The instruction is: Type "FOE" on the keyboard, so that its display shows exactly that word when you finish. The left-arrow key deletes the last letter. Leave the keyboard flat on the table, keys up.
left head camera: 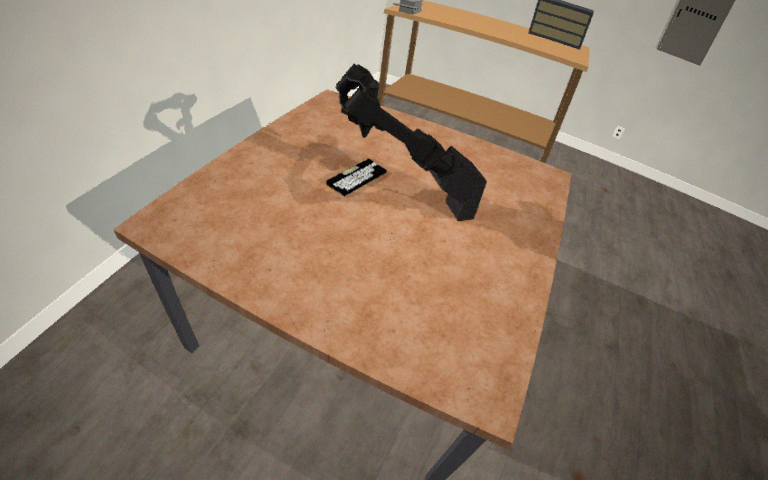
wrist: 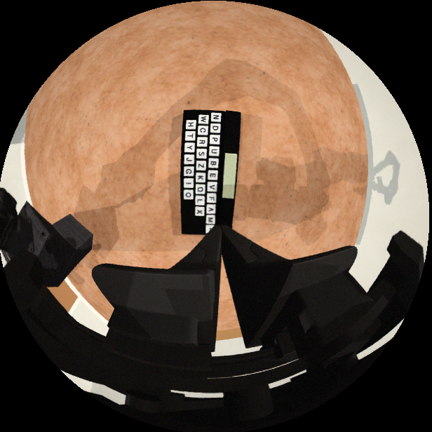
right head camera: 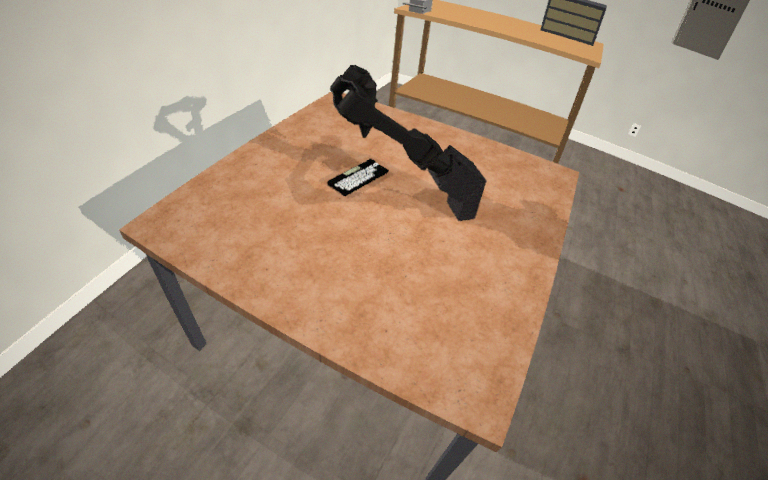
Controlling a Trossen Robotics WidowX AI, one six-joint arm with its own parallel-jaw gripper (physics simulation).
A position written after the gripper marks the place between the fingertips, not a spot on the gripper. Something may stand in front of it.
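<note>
The wrist view shows the gripper (wrist: 219, 231). The right head camera shows a black keyboard (right head camera: 364, 173); the left head camera view also shows the black keyboard (left head camera: 355, 177).
</note>
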